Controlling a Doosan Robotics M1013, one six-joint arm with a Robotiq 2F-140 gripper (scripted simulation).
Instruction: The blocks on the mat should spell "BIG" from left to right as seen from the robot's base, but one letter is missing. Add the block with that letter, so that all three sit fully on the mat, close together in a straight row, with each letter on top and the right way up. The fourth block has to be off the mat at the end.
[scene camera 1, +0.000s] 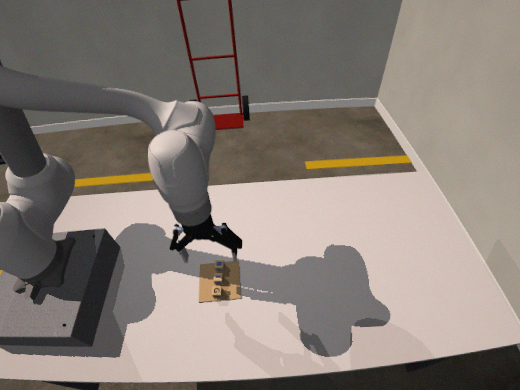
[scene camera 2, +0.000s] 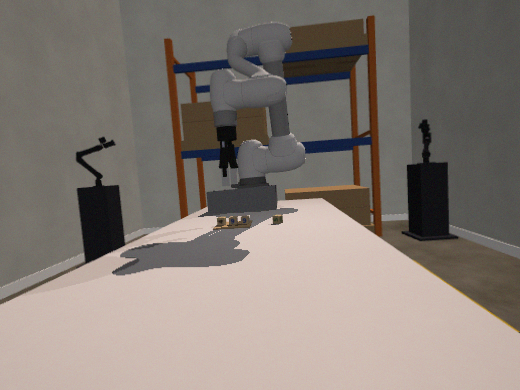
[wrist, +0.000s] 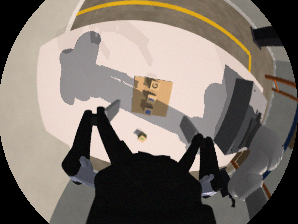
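Note:
My gripper (scene camera 1: 211, 258), with a tan mat (scene camera 1: 231, 287). Gripper (scene camera 2: 230, 185). Gripper (wrist: 151, 113), tan mat (wrist: 141, 84).

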